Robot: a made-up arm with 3 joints. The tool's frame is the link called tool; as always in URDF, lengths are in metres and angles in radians. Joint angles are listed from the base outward.
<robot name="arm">
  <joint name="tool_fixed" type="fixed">
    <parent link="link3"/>
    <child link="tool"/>
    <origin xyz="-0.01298 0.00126 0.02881" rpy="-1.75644 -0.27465 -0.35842"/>
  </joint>
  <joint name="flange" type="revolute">
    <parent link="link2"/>
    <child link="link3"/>
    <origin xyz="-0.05 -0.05 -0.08" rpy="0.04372 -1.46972 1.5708"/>
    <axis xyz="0 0 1"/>
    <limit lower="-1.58" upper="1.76"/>
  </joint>
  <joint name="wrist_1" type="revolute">
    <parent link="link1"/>
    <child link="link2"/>
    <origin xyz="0.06 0.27 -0.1" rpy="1.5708 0 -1.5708"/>
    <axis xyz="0 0 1"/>
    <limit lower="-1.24" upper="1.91"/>
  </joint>
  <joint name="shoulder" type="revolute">
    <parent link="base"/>
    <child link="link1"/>
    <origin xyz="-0.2 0.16 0.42" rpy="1.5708 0 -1.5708"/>
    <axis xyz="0 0 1"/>
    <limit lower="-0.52" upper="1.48"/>
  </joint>
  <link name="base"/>
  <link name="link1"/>
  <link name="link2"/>
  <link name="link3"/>
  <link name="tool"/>
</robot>
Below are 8 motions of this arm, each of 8 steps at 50 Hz.
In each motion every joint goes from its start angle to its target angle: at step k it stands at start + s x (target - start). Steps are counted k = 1, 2, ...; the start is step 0. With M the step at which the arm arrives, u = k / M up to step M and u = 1 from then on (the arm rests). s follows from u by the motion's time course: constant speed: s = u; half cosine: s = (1 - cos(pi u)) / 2; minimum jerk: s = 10 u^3 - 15 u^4 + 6 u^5.
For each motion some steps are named. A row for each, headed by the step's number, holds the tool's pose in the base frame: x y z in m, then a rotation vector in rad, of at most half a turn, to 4 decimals.
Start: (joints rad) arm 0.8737 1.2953 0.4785
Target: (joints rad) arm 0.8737 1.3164 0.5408
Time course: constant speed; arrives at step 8
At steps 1, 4, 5, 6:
1: -0.0364 0.2215 0.6660 0.1428 1.2655 0.6372
4: -0.0372 0.2212 0.6656 0.1574 1.2504 0.6212
5: -0.0374 0.2211 0.6654 0.1622 1.2453 0.6159
6: -0.0377 0.2210 0.6653 0.1671 1.2402 0.6105

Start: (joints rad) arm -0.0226 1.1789 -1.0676
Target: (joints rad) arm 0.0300 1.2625 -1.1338
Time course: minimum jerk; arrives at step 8
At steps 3, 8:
3: -0.0146 0.0163 0.6365 -0.5090 1.5540 2.1129
8: -0.0177 0.0251 0.6368 -0.5110 1.6470 2.1423

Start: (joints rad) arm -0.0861 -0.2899 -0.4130
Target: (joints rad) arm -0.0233 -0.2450 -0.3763
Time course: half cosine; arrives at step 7
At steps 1, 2, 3, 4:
1: -0.0389 -0.0165 0.7520 -0.9301 0.1096 1.2539
2: -0.0384 -0.0136 0.7531 -0.9296 0.1165 1.2589
3: -0.0377 -0.0094 0.7546 -0.9287 0.1264 1.2658
4: -0.0369 -0.0048 0.7563 -0.9276 0.1377 1.2734

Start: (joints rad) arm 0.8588 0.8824 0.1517
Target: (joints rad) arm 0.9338 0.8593 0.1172
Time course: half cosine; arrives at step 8
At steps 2, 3, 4, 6, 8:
2: -0.0120 0.2460 0.6889 -0.3443 1.2987 1.0030
3: -0.0118 0.2495 0.6881 -0.3601 1.3073 0.9987
4: -0.0116 0.2537 0.6871 -0.3786 1.3174 0.9936
6: -0.0112 0.2614 0.6850 -0.4129 1.3363 0.9838
8: -0.0111 0.2646 0.6840 -0.4271 1.3441 0.9797

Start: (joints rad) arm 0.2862 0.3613 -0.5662
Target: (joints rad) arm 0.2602 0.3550 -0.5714
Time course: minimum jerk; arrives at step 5
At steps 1, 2, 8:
1: -0.0051 0.1015 0.7443 -0.9130 0.9860 1.4654
2: -0.0051 0.0993 0.7441 -0.9107 0.9801 1.4674
8: -0.0052 0.0937 0.7434 -0.9045 0.9644 1.4725

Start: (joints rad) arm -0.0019 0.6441 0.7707
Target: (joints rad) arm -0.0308 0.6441 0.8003
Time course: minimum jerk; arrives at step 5
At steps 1, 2, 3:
1: -0.0122 0.0118 0.6743 0.6526 0.2032 1.1851
2: -0.0123 0.0100 0.6731 0.6650 0.1944 1.1824
3: -0.0123 0.0074 0.6715 0.6824 0.1821 1.1786

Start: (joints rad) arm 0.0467 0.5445 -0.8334
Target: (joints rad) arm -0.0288 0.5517 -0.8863
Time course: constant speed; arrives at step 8
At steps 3, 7, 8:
3: -0.0009 0.0206 0.7017 -0.8515 1.0642 1.6660
7: -0.0008 0.0103 0.6961 -0.8501 1.0463 1.6851
8: -0.0008 0.0078 0.6946 -0.8499 1.0417 1.6899

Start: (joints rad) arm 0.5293 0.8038 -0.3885
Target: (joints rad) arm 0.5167 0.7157 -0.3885
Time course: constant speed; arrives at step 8
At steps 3, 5, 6, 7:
3: -0.0044 0.1584 0.7139 -0.5698 1.3843 1.3900
5: -0.0040 0.1585 0.7157 -0.5880 1.3654 1.3920
6: -0.0039 0.1586 0.7166 -0.5970 1.3559 1.3929
7: -0.0037 0.1587 0.7175 -0.6060 1.3464 1.3937

